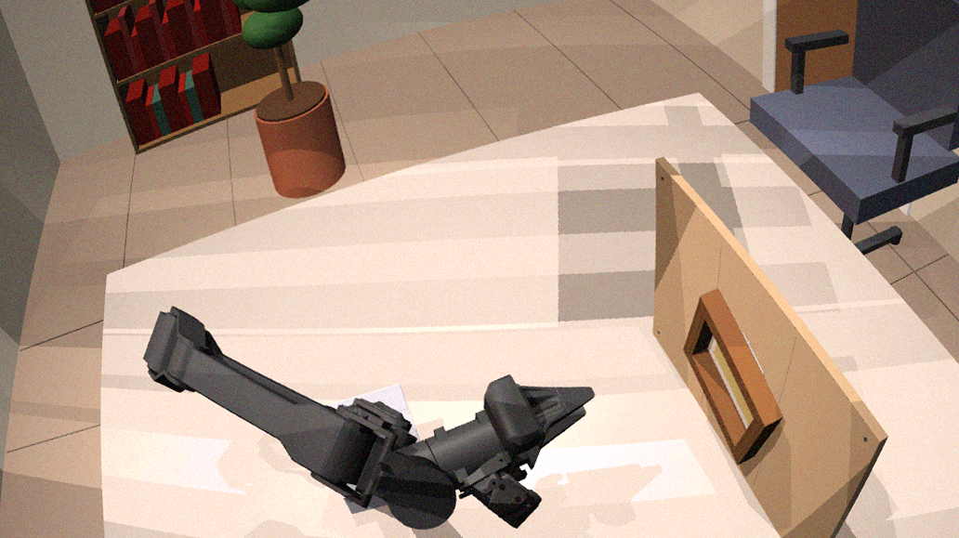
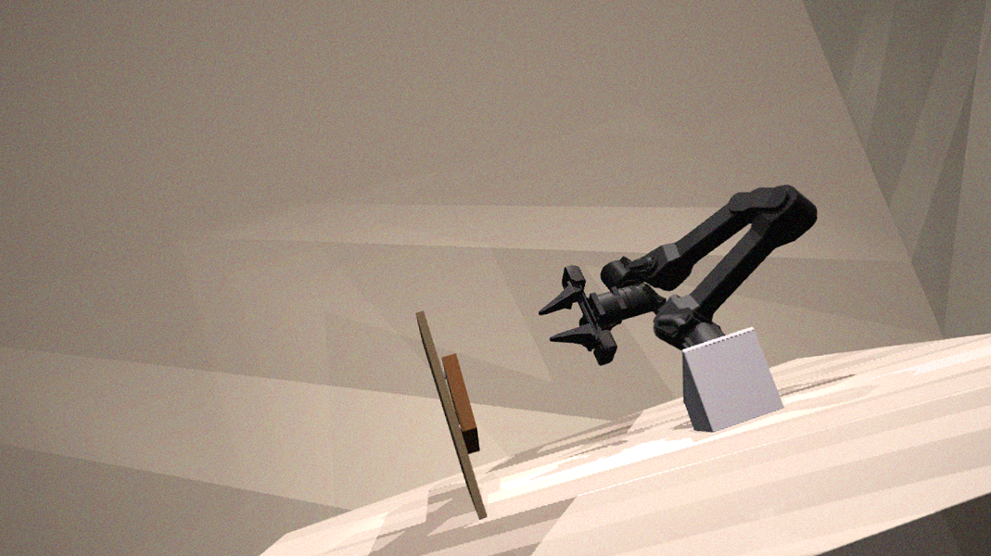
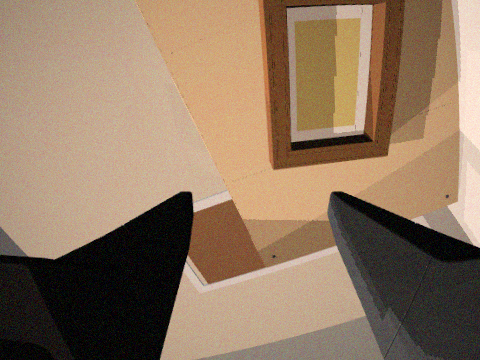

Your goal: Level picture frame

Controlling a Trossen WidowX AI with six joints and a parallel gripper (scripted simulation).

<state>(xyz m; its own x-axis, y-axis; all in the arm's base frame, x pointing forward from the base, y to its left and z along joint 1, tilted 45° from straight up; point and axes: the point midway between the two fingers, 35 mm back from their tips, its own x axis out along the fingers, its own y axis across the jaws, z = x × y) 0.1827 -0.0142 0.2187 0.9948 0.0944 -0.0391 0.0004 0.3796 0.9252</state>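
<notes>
Right now my gripper tip is 19 cm short of the picture frame, 9 cm above it and 2 cm to the right of it. From my gripper tip the other things lie so: board wall: 20 cm ahead, 9 cm below, 2 cm to the left.
</notes>
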